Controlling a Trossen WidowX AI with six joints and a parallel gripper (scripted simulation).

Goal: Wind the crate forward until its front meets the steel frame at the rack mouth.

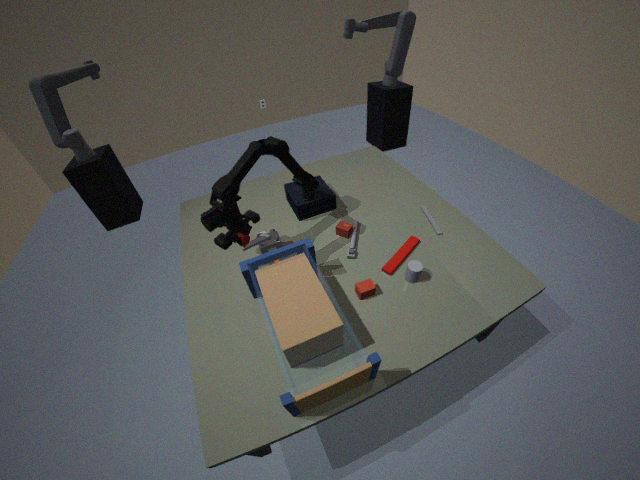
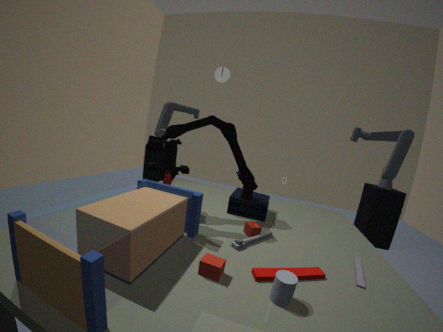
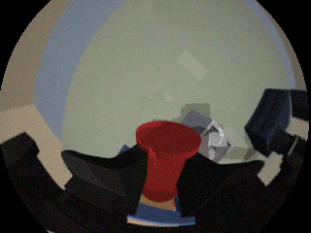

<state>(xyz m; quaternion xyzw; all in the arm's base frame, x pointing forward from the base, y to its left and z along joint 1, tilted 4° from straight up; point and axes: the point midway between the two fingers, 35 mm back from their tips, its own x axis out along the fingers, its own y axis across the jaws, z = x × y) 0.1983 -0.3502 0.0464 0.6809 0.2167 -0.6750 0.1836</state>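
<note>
Now: the winch handle 40 mm to the left of my gripper tip and 10 mm below it. From my gripper tip the other things lie so: hand winch: 30 mm behind, 90 mm to the left, 80 mm below; then red knob: 20 mm above; then red bar: 240 mm ahead, 570 mm to the left, 110 mm below.
</note>
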